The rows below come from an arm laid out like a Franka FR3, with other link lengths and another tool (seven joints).
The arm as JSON. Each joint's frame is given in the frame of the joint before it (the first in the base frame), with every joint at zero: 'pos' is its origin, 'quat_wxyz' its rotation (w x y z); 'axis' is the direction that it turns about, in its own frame. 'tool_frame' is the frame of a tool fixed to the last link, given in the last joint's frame.
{
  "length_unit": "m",
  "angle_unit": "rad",
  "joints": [
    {
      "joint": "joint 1",
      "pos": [
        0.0,
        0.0,
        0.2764
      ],
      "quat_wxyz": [
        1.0,
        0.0,
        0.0,
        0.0
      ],
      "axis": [
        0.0,
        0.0,
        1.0
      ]
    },
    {
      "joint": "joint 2",
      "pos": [
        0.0,
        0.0,
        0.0
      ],
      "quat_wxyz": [
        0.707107,
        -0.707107,
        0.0,
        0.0
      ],
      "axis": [
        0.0,
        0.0,
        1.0
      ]
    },
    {
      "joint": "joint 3",
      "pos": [
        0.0,
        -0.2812,
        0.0
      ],
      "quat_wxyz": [
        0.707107,
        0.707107,
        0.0,
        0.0
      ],
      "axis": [
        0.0,
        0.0,
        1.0
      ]
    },
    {
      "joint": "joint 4",
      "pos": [
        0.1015,
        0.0,
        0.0
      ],
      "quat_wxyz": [
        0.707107,
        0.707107,
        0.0,
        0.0
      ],
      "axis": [
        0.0,
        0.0,
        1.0
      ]
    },
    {
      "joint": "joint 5",
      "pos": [
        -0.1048,
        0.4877,
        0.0
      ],
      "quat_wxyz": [
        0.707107,
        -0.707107,
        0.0,
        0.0
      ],
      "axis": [
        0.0,
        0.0,
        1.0
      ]
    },
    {
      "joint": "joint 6",
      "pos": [
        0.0,
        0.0,
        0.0
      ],
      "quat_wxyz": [
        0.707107,
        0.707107,
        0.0,
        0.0
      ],
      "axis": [
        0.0,
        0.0,
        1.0
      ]
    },
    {
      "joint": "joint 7",
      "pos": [
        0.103,
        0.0,
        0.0
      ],
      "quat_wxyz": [
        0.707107,
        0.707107,
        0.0,
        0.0
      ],
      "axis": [
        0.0,
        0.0,
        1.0
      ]
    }
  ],
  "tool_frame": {
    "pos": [
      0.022,
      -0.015,
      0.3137
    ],
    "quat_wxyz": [
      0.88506,
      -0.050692,
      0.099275,
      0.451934
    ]
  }
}
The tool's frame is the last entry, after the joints.
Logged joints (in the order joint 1, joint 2, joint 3, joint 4, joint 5, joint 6, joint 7), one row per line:
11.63 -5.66 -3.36 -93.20 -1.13 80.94 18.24
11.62 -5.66 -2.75 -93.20 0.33 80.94 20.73
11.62 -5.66 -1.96 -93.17 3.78 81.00 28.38
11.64 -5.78 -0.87 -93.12 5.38 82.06 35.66
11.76 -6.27 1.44 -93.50 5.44 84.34 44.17
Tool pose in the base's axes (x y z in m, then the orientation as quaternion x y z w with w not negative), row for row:
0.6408 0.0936 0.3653 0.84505 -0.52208 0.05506 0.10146
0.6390 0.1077 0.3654 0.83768 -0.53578 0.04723 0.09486
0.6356 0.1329 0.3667 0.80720 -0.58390 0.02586 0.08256
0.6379 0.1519 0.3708 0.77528 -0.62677 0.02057 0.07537
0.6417 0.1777 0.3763 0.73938 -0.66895 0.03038 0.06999
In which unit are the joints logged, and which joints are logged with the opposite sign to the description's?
The joints are logged in degrees. Opposite sign: none.
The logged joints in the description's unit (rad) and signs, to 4 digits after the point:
0.2030 -0.0988 -0.0586 -1.6266 -0.0197 1.4127 0.3183
0.2028 -0.0988 -0.0480 -1.6266 0.0058 1.4127 0.3618
0.2028 -0.0988 -0.0342 -1.6261 0.0660 1.4137 0.4953
0.2032 -0.1009 -0.0152 -1.6253 0.0939 1.4322 0.6224
0.2053 -0.1094 0.0251 -1.6319 0.0949 1.4720 0.7709

